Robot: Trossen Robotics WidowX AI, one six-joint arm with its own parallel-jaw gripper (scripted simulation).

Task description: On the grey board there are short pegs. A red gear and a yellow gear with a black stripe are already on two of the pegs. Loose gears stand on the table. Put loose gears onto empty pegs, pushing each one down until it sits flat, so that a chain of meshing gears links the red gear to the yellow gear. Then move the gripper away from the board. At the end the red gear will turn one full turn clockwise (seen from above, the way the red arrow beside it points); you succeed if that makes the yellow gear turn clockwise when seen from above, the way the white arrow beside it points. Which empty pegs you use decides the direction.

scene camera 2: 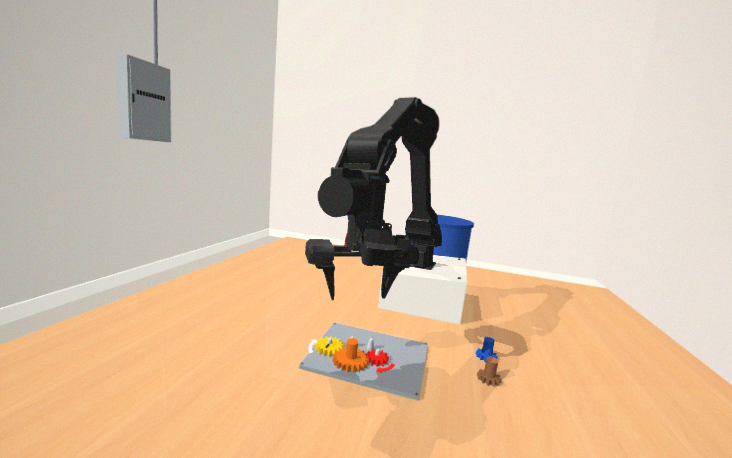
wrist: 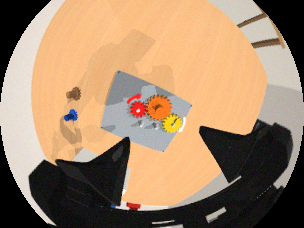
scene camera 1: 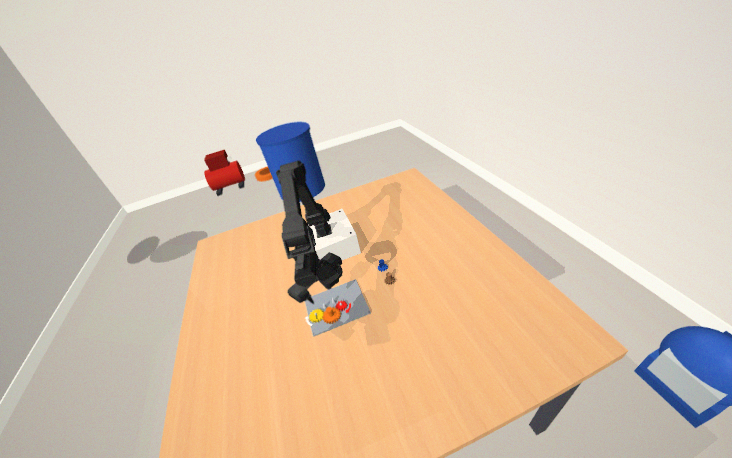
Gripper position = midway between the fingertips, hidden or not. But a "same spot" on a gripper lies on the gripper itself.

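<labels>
Scene camera 2 shows me my gripper (scene camera 2: 389,275), and this is one and the same spot on my gripper as (wrist: 109,161) in the wrist view. My gripper is there in scene camera 1 (322,293) as well.
</labels>
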